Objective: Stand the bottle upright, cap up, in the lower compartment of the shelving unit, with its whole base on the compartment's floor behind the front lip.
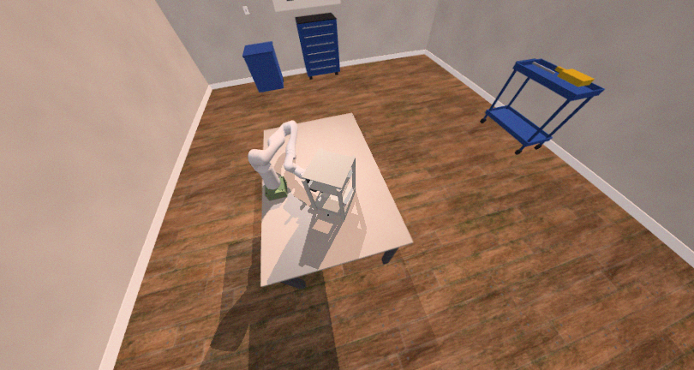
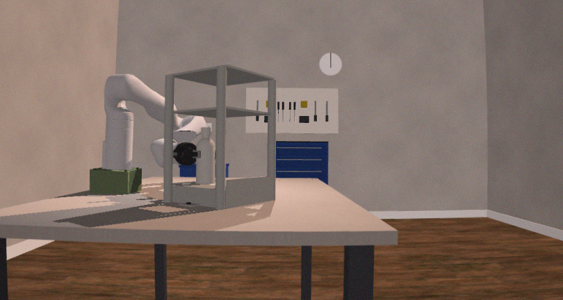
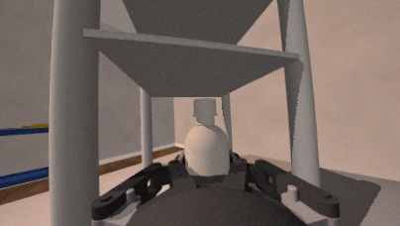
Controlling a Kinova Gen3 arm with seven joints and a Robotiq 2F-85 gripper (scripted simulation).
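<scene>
My hand is 20 mm below the white bottle. From my hand the other things lie so: grey shelving unit: 50 mm ahead, 40 mm to the right, 50 mm above.
</scene>
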